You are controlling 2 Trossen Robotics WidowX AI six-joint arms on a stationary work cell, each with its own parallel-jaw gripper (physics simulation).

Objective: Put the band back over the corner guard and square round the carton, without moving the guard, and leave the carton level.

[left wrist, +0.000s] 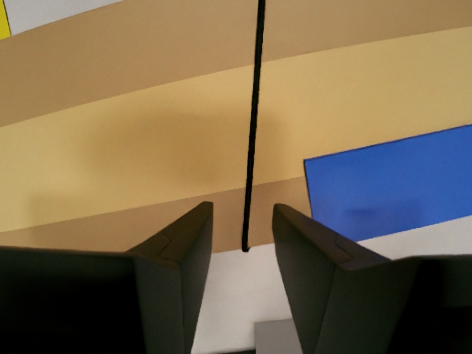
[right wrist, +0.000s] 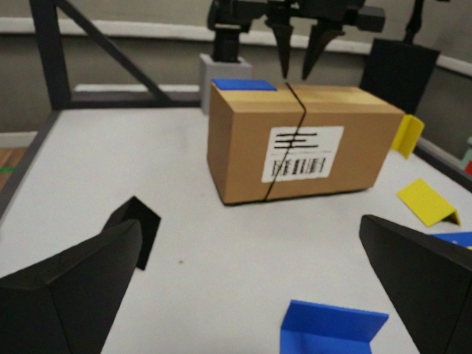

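Seen in the pictures: left gripper, fingertip midpoint: point(left wrist: 243, 213) point(right wrist: 293, 79); right gripper, fingertip midpoint: point(right wrist: 251, 228); left arm's base, link origin: point(right wrist: 225, 60).
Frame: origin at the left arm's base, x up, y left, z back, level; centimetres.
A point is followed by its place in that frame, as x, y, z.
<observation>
The brown carton point(left wrist: 125, 155) @(2.3, 8.0, -31.8) point(right wrist: 247, 155) @(-3.2, -4.9, -38.1) appears to rest flat on the table. The blue corner guard point(left wrist: 390, 185) @(2.6, -3.0, -28.9) point(right wrist: 244, 85) @(2.6, -3.7, -29.4) lies over the carton's top edge. The thin black band point(left wrist: 255, 110) @(2.6, 2.4, -32.8) point(right wrist: 302, 119) @(1.4, 1.2, -38.0) crosses the top beside the guard, clear of it, and runs slanting down the labelled side in the right wrist view. My left gripper point(left wrist: 243, 213) @(3.7, 3.4, -29.1) point(right wrist: 293, 79) @(3.7, 3.4, -29.1) is partly open above the carton's edge, its fingertips on either side of the band's line in the left wrist view, holding nothing. My right gripper point(right wrist: 251, 228) @(5.0, -11.5, -58.3) is wide open and empty, away from the carton.
In the right wrist view, a black angled piece point(right wrist: 147, 230) @(-10.3, -16.7, -41.9) stands near the left finger and a blue angled piece point(right wrist: 332, 320) @(-8.5, -1.9, -56.3) lies at the bottom. Yellow angled pieces point(right wrist: 425, 200) @(-9.5, 23.1, -41.7) point(right wrist: 407, 135) @(-7.2, 34.2, -24.0) are at the right. A dark frame post point(right wrist: 47, 55) @(0.0, -36.1, -2.0) rises at the left.
</observation>
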